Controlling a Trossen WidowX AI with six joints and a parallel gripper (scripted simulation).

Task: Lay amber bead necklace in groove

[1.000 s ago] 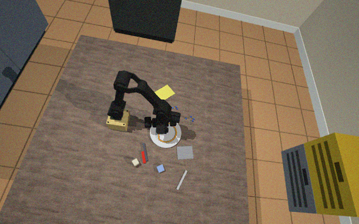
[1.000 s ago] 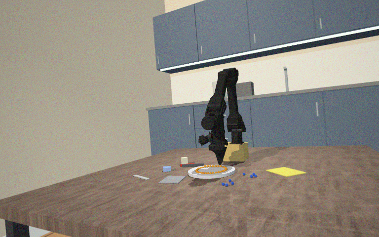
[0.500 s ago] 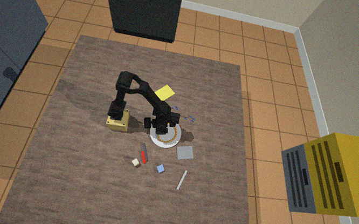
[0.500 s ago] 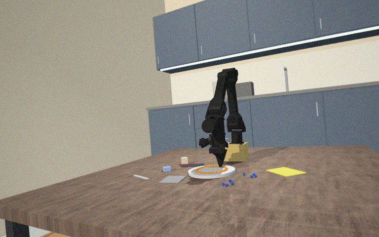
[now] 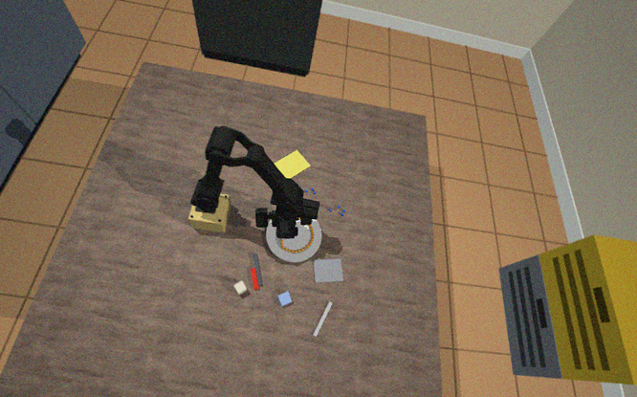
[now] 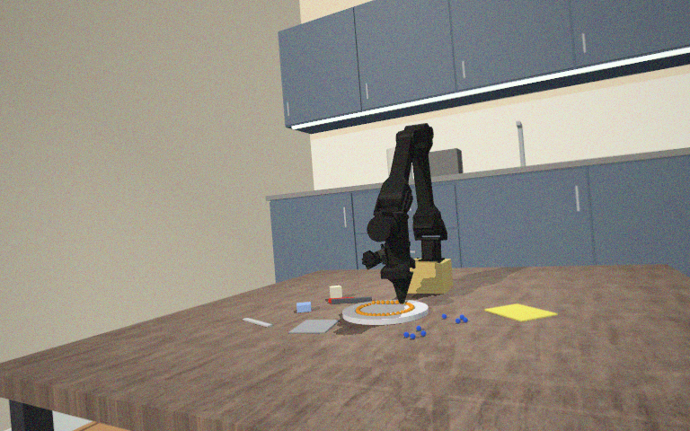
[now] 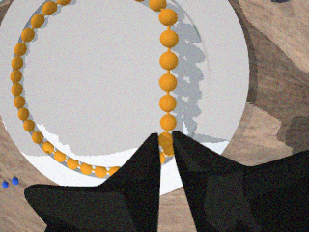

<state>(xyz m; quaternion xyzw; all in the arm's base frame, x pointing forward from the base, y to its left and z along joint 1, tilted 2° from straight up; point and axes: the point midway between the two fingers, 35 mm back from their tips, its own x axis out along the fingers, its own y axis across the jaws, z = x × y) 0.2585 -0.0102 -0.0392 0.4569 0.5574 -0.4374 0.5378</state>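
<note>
The red stick lies 60 mm behind my gripper tip, 180 mm to the right of it and 10 mm below it. The rest, counted from my gripper tip: cream cube: 110 mm behind, 240 mm to the right; then light blue cube: 40 mm ahead, 250 mm to the right, 10 mm below; then grey square tile: 180 mm ahead, 140 mm to the right, 10 mm below.
</note>
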